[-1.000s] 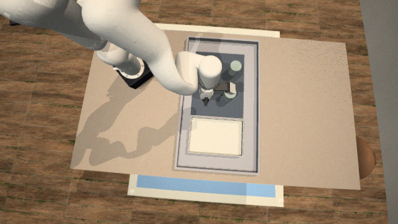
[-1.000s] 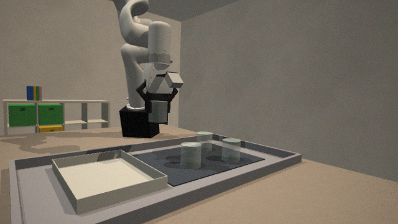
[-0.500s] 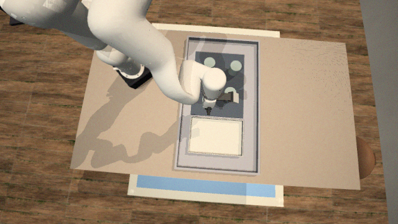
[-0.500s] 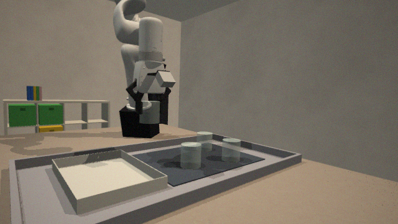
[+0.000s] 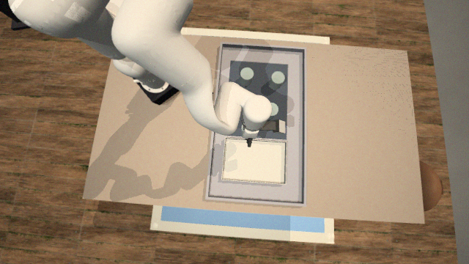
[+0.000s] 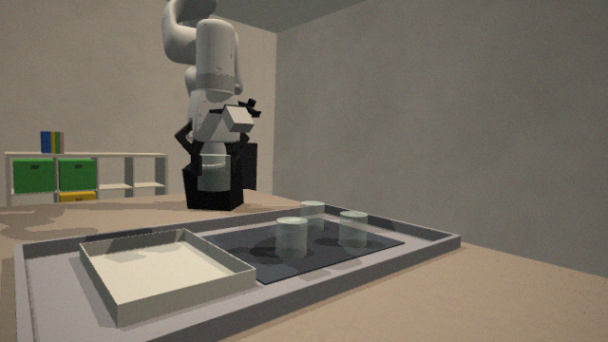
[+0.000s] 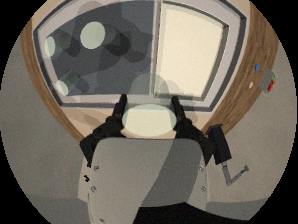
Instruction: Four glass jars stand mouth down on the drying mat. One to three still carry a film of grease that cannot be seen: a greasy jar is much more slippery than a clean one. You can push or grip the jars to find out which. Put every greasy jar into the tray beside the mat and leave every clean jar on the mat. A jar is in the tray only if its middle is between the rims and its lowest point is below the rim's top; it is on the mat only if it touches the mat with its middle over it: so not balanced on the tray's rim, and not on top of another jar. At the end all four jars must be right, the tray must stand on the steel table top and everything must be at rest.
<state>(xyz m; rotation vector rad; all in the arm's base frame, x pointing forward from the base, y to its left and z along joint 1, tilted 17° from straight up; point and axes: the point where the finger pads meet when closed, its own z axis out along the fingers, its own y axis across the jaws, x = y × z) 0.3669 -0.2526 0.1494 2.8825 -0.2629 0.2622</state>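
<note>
My hand is 17 cm above the cream tray, 13 cm to the left of it and 2 cm short of it. The rest, counted from my hand: dark drying mat 19 cm to the left, 18 cm below, 9 cm ahead; then rimmed steel table top 18 cm below, 8 cm to the left, 8 cm ahead.
</note>
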